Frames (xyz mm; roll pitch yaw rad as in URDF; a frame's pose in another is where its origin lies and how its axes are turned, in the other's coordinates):
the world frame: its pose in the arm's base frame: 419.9 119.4 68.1 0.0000 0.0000 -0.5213
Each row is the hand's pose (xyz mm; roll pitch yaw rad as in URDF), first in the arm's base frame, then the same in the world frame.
Working: the arm's base frame: its pose in the world frame: -304.7 -312.7 -68.1 0.0000 0.0000 0.5213

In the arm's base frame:
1: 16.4 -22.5 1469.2 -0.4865 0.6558 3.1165
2: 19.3 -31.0 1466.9 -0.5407 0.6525 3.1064
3: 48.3 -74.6 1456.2 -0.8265 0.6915 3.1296
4: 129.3 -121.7 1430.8 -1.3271 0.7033 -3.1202
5: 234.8 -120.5 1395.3 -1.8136 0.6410 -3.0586
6: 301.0 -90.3 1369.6 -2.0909 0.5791 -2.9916
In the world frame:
1: -279.2 -324.0 1401.1 -0.4865 0.6558 -2.6454
2: -272.5 -329.9 1398.8 -0.5407 0.6525 -2.6555
3: -225.6 -353.3 1388.1 -0.8265 0.6915 -2.6323
4: -131.9 -353.8 1362.7 -1.3271 0.7033 -2.5989
5: -41.0 -300.2 1327.2 -1.8136 0.6410 -2.5373
6: 1.3 -241.1 1301.5 -2.0909 0.5791 -2.4703

